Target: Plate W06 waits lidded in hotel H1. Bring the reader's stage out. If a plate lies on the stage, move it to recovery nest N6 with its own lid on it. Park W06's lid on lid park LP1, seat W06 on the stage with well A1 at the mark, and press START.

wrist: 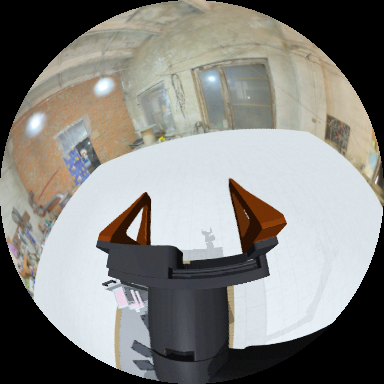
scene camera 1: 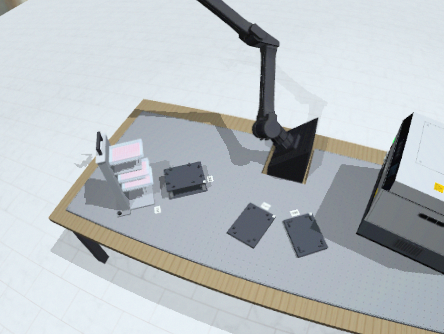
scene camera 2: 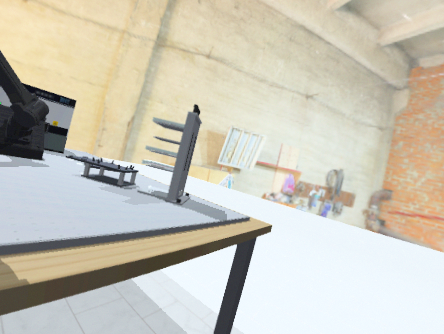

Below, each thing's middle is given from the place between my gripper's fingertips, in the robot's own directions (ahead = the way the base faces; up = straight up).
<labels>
The rack post [scene camera 2: 179, 177] lies 630 mm below my hand, 540 mm ahead of it and 150 mm to the left of it.
</labels>
